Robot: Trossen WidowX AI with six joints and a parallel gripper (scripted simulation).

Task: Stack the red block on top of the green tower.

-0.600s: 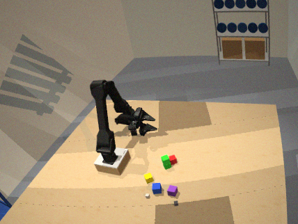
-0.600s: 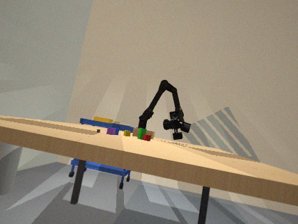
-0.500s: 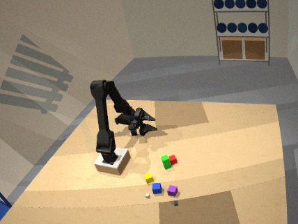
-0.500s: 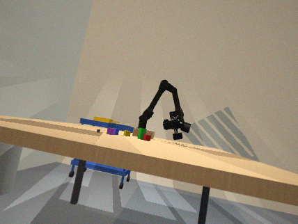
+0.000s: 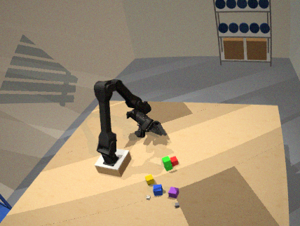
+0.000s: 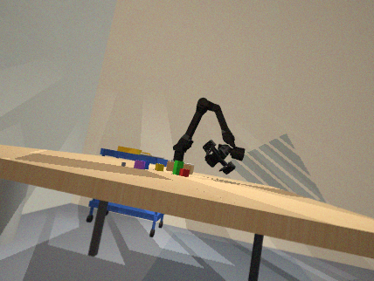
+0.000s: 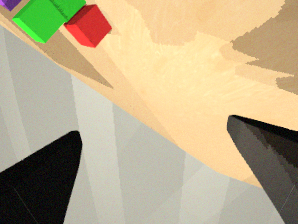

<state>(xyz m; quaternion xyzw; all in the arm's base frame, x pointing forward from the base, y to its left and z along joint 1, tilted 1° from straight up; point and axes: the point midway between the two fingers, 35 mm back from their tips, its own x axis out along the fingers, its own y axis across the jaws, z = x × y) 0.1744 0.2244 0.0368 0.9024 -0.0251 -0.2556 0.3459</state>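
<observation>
My gripper tip is 110 mm to the left of the red block, 80 mm short of it and 60 mm above it. Round my gripper tip: purple block (300 mm to the right, 150 mm ahead, 60 mm below); yellow block (250 mm to the right, 60 mm below, 10 mm ahead); blue block (300 mm to the right, 80 mm ahead, 60 mm below).
</observation>
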